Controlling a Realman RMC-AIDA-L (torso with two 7-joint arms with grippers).
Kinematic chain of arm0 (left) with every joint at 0, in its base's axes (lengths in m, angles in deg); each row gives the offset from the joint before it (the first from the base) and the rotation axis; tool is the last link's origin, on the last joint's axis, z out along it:
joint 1: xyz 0 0 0.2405 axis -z
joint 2: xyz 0 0 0 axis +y
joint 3: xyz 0 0 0.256 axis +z
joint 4: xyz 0 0 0 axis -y
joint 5: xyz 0 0 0.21 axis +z
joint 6: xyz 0 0 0 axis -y
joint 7: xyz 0 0 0.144 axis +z
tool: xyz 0 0 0
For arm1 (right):
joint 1: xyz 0 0 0.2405 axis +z
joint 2: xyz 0 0 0 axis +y
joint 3: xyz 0 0 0.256 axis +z
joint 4: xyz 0 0 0 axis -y
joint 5: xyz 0 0 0.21 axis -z
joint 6: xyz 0 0 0 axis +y
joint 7: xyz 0 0 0.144 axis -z
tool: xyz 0 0 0
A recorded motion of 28 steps. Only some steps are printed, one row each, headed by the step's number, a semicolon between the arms.
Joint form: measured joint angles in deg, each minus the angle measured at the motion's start. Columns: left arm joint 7, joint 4, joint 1, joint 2, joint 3, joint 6, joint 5; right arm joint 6, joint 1, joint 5, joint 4, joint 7, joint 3, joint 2.
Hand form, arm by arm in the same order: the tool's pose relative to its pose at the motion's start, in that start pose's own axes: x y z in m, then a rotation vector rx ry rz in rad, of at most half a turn. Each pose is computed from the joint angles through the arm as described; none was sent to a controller.
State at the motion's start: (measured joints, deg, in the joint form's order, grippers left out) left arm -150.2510 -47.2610 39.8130 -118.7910 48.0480 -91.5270 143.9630; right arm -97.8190 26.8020 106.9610 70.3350 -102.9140 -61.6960 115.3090
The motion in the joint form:
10: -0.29 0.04 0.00 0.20 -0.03 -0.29 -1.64; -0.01 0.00 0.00 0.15 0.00 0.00 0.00
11: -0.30 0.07 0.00 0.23 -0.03 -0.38 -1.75; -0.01 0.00 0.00 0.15 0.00 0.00 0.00
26: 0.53 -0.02 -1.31 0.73 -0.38 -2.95 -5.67; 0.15 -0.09 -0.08 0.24 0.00 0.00 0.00
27: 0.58 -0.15 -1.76 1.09 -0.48 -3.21 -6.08; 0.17 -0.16 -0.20 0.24 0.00 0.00 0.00
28: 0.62 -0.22 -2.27 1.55 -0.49 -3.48 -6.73; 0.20 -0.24 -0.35 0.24 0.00 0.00 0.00
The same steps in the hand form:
10: 0.0017 0.0030 -0.0013 -0.0248 0.0112 -0.0050; -0.0005 0.0000 -0.0002 0.0007 0.0002 -0.0025
11: 0.0017 0.0032 -0.0014 -0.0270 0.0107 -0.0054; -0.0005 0.0000 -0.0002 0.0007 0.0002 -0.0025
26: -0.0046 0.0058 -0.0058 -0.1016 0.0145 -0.0117; -0.0005 -0.0001 -0.0004 0.0040 -0.0016 -0.0027
27: -0.0059 0.0032 -0.0086 -0.1038 0.0194 -0.0175; -0.0004 0.0000 -0.0006 0.0043 -0.0036 -0.0018
28: -0.0074 0.0005 -0.0118 -0.1079 0.0251 -0.0239; -0.0003 0.0001 -0.0008 0.0047 -0.0061 -0.0008

